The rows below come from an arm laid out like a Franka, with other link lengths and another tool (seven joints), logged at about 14 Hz.
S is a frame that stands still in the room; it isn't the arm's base.
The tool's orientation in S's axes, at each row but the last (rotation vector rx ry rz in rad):
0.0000, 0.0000, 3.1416
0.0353, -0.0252, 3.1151
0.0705, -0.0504, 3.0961
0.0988, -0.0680, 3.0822
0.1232, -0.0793, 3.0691
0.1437, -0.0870, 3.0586
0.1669, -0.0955, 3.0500
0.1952, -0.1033, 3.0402
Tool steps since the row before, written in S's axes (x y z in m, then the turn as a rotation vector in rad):
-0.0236, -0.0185, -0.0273, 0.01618, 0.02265, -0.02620
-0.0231, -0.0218, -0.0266, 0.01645, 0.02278, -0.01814
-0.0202, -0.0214, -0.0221, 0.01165, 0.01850, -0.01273
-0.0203, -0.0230, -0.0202, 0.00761, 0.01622, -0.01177
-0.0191, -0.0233, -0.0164, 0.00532, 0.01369, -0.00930
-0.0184, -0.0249, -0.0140, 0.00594, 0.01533, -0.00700
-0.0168, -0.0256, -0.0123, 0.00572, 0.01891, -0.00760
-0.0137, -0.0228, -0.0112, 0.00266, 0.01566, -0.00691
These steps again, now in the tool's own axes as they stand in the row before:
0.0236, 0.0185, -0.0273, -0.01618, -0.02265, -0.02620
0.0219, 0.0228, -0.0267, -0.01626, -0.02291, -0.01814
0.0182, 0.0230, -0.0223, -0.01141, -0.01860, -0.01281
0.0176, 0.0250, -0.0204, -0.00745, -0.01613, -0.01200
0.0161, 0.0254, -0.0166, -0.00514, -0.01356, -0.00958
0.0150, 0.0270, -0.0141, -0.00541, -0.01537, -0.00734
0.0132, 0.0277, -0.0123, -0.00496, -0.01887, -0.00820
0.0100, 0.0247, -0.0111, -0.00214, -0.01539, -0.00766

